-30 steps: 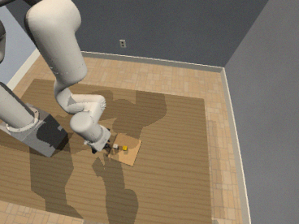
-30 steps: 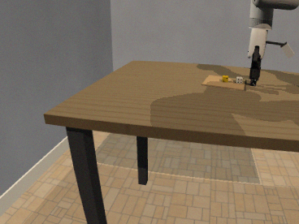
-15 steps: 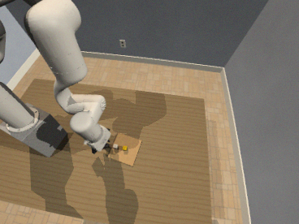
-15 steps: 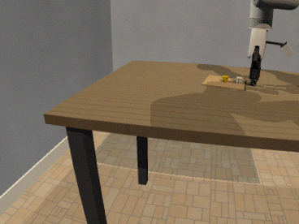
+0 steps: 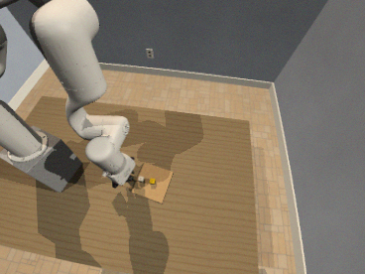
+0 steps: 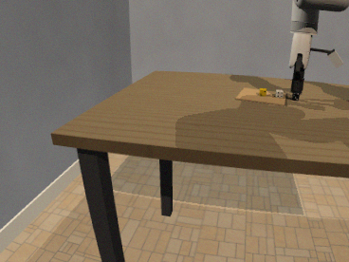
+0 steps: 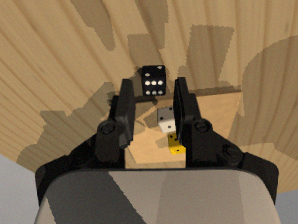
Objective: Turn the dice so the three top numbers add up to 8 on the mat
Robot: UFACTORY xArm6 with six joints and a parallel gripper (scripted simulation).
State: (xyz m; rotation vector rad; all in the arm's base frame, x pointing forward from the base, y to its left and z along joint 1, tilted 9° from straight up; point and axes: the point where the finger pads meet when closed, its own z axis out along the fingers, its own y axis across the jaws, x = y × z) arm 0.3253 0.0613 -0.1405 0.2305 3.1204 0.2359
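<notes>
Right now my hand is 40 mm above the black die. Round my hand: tan mat (100 mm ahead, 10 mm to the left, 40 mm below); then white die (50 mm ahead, 10 mm to the left, 30 mm below); then yellow die (100 mm ahead, 10 mm to the left, 30 mm below).
</notes>
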